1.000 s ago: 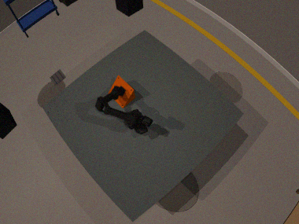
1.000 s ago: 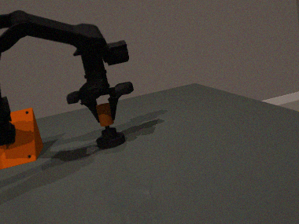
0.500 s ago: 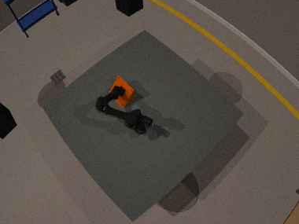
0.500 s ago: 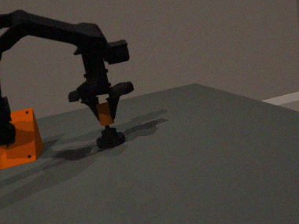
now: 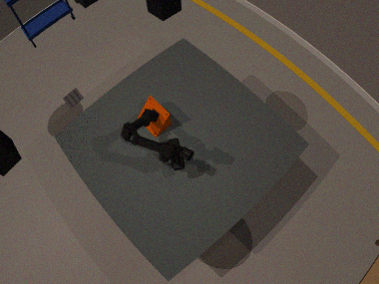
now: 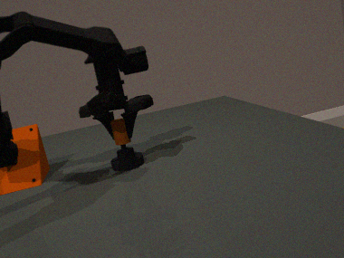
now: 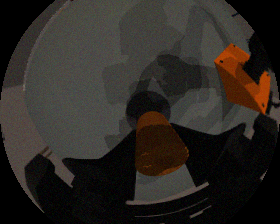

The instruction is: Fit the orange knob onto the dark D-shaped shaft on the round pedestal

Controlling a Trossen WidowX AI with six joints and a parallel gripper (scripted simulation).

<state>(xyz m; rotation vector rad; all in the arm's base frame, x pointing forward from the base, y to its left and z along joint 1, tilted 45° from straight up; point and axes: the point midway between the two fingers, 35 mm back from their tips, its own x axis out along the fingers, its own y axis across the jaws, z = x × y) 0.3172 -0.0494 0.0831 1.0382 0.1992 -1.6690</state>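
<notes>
The knob lies 20 mm above my gripper tip. From my gripper tip the other things lie so: dark pedestal (40 mm below).
</notes>
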